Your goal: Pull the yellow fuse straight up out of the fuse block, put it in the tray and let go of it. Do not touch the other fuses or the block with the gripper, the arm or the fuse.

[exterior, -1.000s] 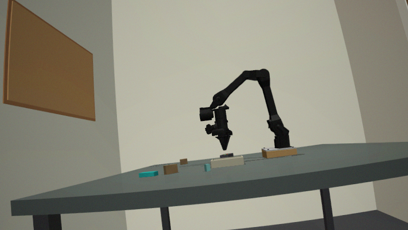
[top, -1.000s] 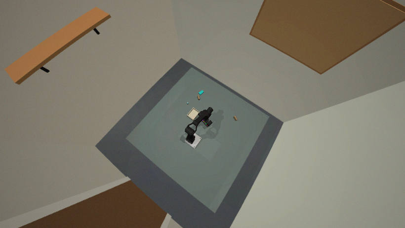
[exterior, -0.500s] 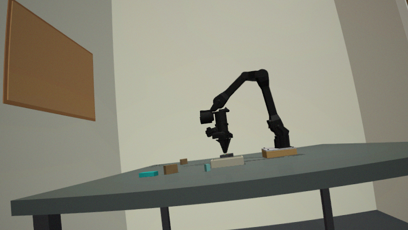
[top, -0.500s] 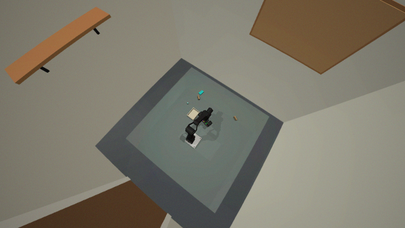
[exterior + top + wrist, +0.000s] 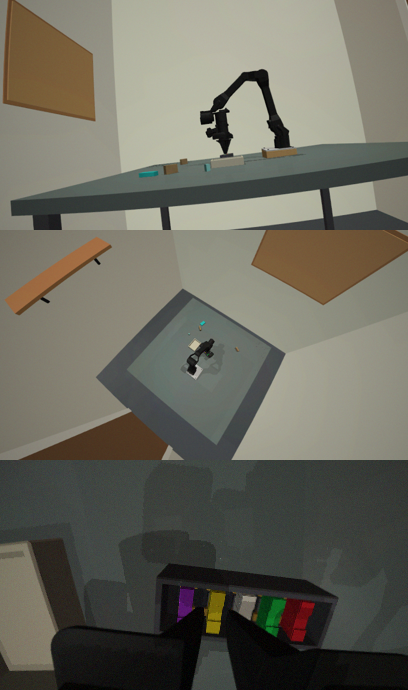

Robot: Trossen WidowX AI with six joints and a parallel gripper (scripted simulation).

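Right now the yellow fuse is 2 cm below my gripper tip. Also, from my gripper tip: purple fuse (2 cm to the left, 2 cm below, 1 cm ahead); green fuse (4 cm to the right, 2 cm below, 2 cm behind); white fuse (2 cm to the right, 2 cm below, 1 cm behind).
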